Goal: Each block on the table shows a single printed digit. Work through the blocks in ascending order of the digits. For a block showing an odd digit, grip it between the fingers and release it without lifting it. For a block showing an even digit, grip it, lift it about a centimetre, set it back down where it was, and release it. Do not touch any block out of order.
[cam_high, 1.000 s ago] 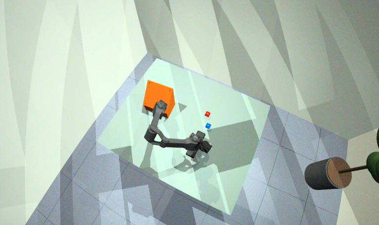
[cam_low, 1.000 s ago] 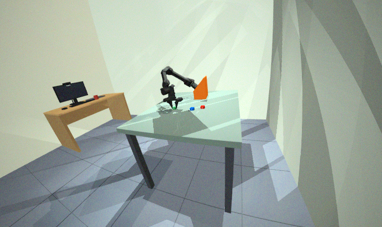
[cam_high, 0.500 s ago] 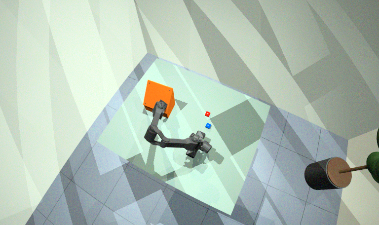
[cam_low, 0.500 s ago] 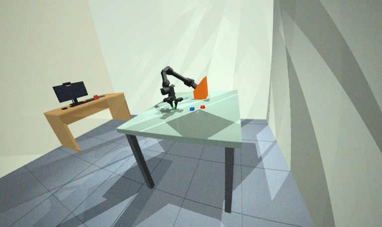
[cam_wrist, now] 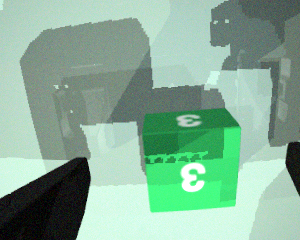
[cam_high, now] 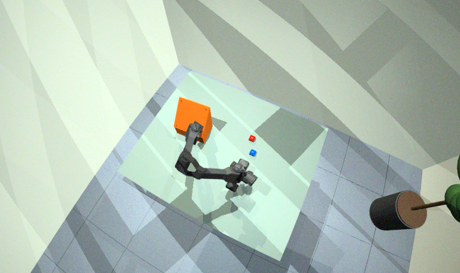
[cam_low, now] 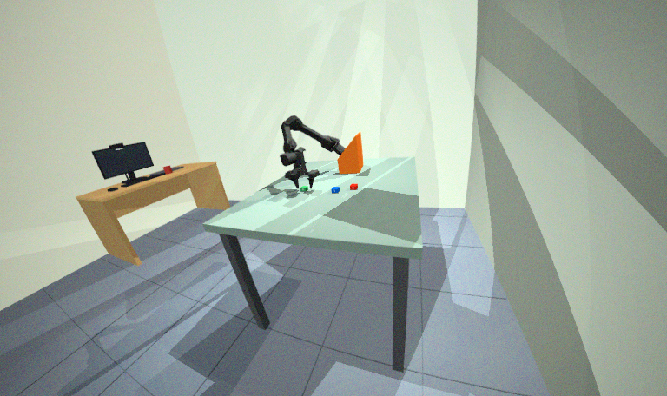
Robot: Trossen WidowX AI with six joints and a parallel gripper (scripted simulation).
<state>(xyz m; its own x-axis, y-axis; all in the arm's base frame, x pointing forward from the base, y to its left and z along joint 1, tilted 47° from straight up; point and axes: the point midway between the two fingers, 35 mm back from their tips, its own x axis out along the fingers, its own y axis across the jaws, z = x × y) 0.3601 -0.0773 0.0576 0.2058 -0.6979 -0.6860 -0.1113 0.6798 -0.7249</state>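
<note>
Now: the green block right at my gripper tip. Round my gripper tip: red block 270 mm to the left, 60 mm behind; blue block 190 mm to the left, 10 mm behind.
</note>
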